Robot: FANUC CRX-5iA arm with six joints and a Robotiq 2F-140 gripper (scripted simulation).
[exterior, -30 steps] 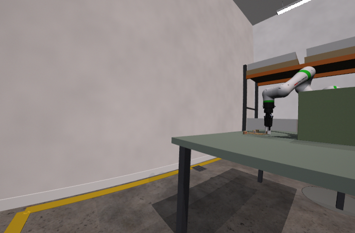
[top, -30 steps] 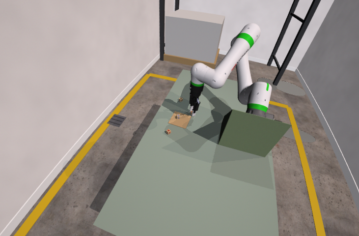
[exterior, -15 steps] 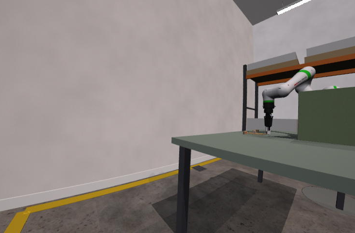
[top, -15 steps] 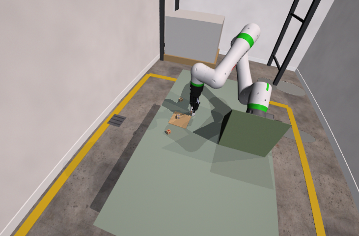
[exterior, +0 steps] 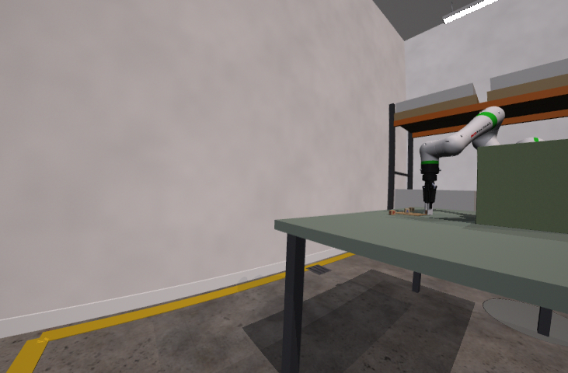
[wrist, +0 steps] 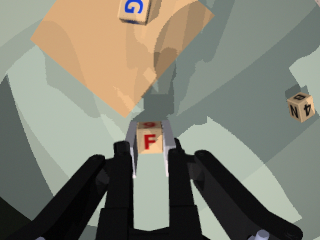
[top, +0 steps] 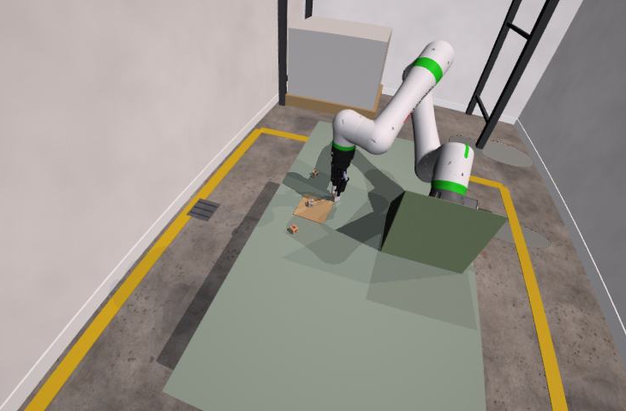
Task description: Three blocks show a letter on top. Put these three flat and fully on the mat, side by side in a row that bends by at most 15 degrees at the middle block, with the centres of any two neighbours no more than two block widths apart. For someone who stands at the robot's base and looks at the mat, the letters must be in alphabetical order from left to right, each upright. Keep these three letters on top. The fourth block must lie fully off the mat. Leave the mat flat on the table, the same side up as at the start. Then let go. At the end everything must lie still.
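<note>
Right now my hand is 90 mm to the right of the tan mat, 80 mm short of it and 30 mm above it. The rest, counted from my hand: R block (240 mm to the left, 120 mm ahead, 20 mm below).
</note>
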